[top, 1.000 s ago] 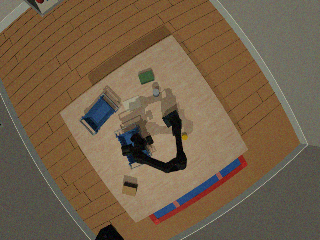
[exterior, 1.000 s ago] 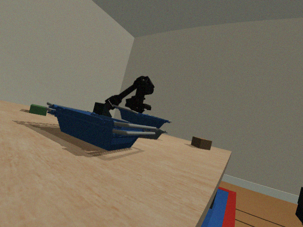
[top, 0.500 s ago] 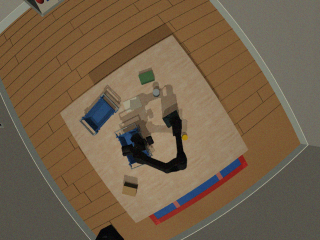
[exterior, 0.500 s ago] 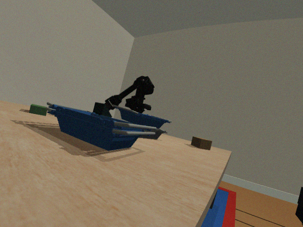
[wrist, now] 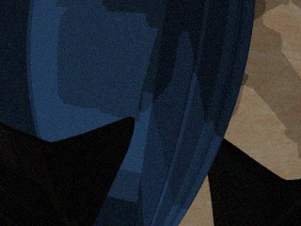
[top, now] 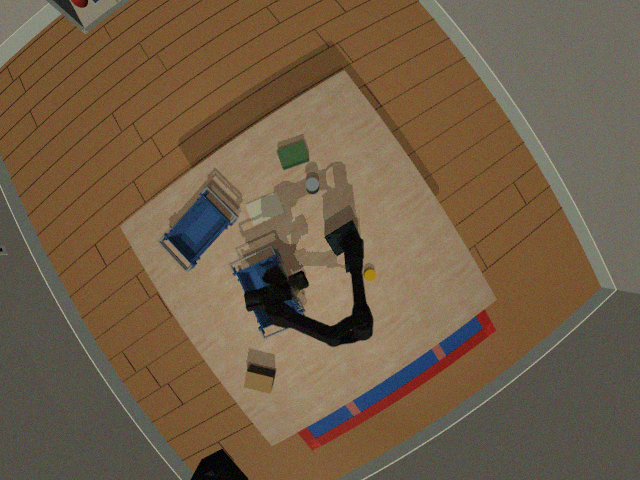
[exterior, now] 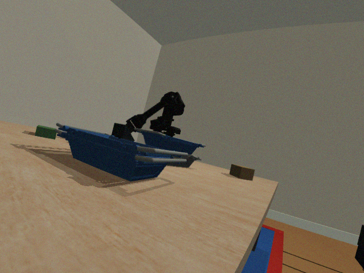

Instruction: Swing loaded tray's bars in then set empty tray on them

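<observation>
My gripper tip is 70 mm short of the blue tray, 30 mm below it and 20 mm to the left of it. The rest, counted from my gripper tip: grey cylinder 330 mm behind, 250 mm to the right, 40 mm below; then pale sheet 310 mm to the right, 110 mm behind, 80 mm below; then yellow disc 290 mm behind, 200 mm to the left, 70 mm below.
</observation>
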